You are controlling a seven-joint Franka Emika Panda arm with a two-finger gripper.
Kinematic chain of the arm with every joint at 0, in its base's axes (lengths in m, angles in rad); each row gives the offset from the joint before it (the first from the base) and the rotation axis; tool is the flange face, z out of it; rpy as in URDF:
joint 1: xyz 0 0 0.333 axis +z
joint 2: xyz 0 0 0 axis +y
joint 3: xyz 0 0 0.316 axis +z
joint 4: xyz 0.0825 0 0 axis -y
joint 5: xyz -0.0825 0 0.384 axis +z
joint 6: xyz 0 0 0 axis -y
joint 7: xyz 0.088 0 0 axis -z
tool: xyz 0 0 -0.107 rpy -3.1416 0 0
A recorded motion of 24 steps. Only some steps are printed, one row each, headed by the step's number.
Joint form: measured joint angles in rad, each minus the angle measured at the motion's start. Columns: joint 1, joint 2, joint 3, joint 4, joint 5, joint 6, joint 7.
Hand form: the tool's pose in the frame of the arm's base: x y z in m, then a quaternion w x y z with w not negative. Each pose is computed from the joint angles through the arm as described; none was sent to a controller.
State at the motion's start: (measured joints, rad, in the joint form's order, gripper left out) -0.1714 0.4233 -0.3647 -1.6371 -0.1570 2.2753 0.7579
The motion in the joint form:
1: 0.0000 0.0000 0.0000 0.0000 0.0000 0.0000 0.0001
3: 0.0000 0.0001 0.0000 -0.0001 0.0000 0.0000 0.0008
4: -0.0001 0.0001 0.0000 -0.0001 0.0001 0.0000 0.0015
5: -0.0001 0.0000 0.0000 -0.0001 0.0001 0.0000 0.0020
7: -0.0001 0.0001 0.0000 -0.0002 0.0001 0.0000 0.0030
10: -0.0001 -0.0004 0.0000 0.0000 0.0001 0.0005 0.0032
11: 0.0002 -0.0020 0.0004 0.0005 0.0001 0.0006 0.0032
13: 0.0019 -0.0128 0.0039 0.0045 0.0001 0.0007 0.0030
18: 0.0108 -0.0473 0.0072 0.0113 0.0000 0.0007 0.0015
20: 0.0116 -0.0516 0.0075 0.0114 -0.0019 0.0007 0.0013
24: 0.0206 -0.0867 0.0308 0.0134 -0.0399 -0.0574 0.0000
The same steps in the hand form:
1: 0.6070 -0.3279 0.4109 0.12231 0.82313 -0.53855 0.13214
3: 0.6070 -0.3279 0.4107 0.12229 0.82295 -0.53884 0.13208
4: 0.6070 -0.3280 0.4107 0.12221 0.82273 -0.53920 0.13212
5: 0.6070 -0.3280 0.4108 0.12215 0.82258 -0.53941 0.13219
7: 0.6070 -0.3280 0.4107 0.12211 0.82233 -0.53982 0.13216
10: 0.6070 -0.3280 0.4112 0.12195 0.82222 -0.53987 0.13274
11: 0.6072 -0.3276 0.4124 0.12148 0.82226 -0.53966 0.13376
13: 0.6087 -0.3247 0.4212 0.11821 0.82267 -0.53802 0.14066
18: 0.6102 -0.3171 0.4468 0.10979 0.82307 -0.53380 0.15988
20: 0.6101 -0.3164 0.4496 0.10961 0.82322 -0.53297 0.16195
24: 0.6100 -0.2987 0.4657 0.11830 0.83333 -0.51805 0.15230

